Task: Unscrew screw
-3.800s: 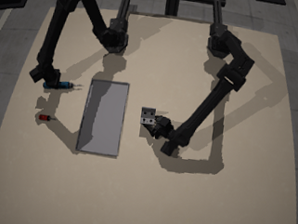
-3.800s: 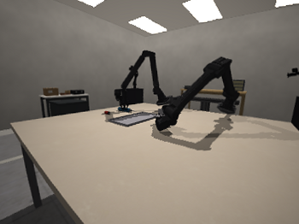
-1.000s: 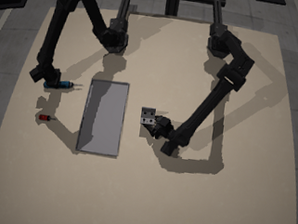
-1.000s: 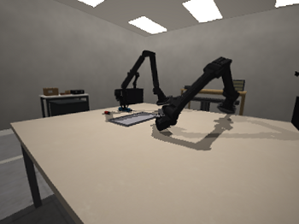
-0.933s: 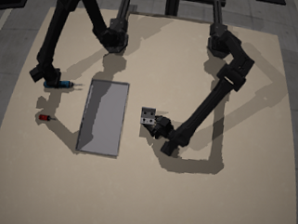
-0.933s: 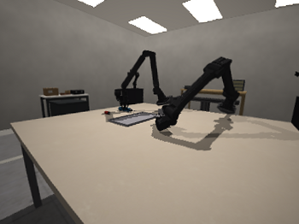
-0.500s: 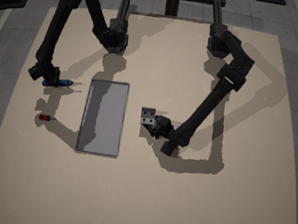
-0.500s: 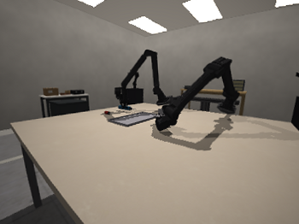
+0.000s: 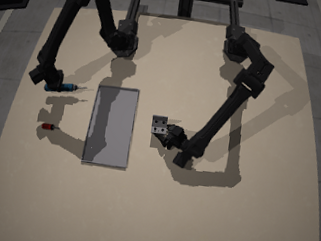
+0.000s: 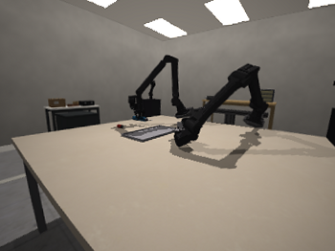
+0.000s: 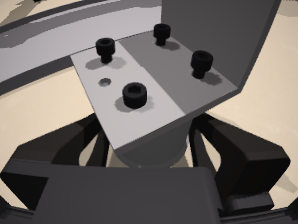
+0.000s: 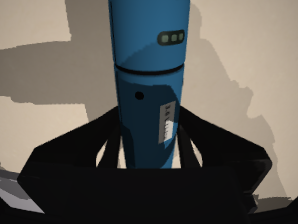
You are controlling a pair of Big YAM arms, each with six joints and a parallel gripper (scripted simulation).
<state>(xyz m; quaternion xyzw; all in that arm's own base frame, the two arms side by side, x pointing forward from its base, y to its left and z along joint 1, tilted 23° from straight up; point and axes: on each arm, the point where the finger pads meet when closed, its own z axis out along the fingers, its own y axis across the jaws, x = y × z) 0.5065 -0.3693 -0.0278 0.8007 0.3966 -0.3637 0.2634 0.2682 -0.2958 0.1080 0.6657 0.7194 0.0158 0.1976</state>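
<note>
Right now the joint module is 1 cm above my left hand. Also, from my left hand: grey bracket 5 cm above; then flat grey tray 24 cm to the right, 3 cm behind, 2 cm below; then red-handled tool 55 cm to the right, 1 cm below.
</note>
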